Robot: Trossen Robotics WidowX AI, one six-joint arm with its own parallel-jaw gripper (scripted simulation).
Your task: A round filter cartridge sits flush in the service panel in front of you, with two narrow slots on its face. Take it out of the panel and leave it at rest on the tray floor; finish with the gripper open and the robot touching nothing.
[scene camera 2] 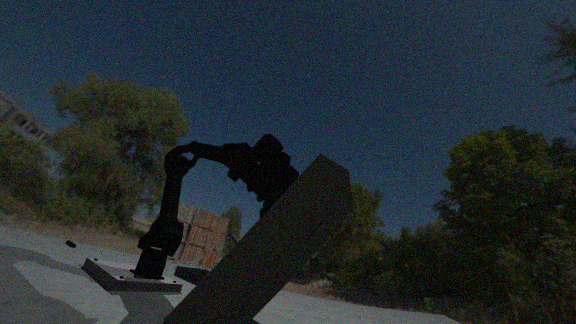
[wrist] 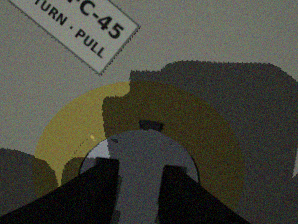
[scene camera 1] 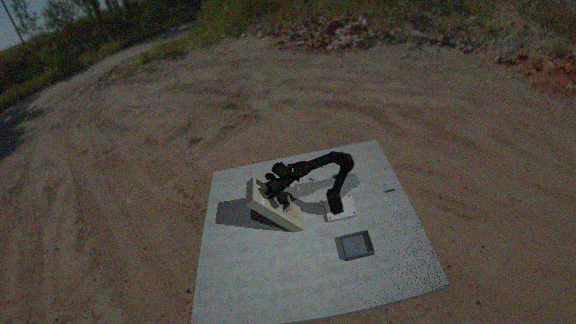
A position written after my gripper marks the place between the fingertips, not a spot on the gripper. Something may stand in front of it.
I see my gripper (scene camera 2: 299,216) and a service panel (scene camera 2: 268,256).
My gripper shows as well in the wrist view (wrist: 140,169). The service panel is seen too in the wrist view (wrist: 214,83) and in scene camera 1 (scene camera 1: 271,209).
